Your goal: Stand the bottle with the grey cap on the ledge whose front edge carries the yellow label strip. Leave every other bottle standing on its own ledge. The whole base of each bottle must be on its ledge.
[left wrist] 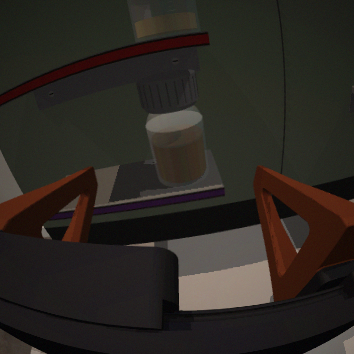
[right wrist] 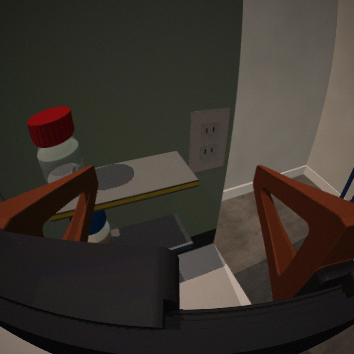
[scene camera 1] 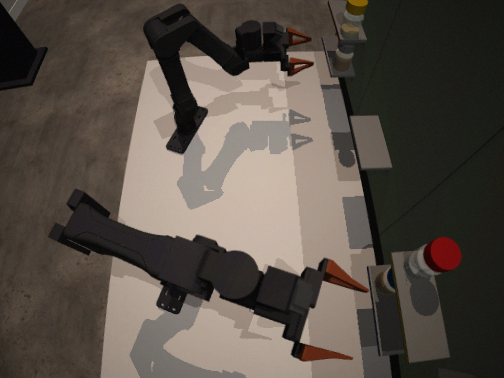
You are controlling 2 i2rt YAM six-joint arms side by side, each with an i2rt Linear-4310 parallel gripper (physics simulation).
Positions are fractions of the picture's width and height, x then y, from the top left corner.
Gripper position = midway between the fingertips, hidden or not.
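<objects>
For my left gripper, you'd look in scene camera 1 (0.62, 0.14) or in the left wrist view (0.49, 0.49), but it's out of frame in the right wrist view. My right gripper is there in scene camera 1 (0.72, 0.86) and in the right wrist view (0.50, 0.49), and the left wrist view has it out of frame.
</objects>
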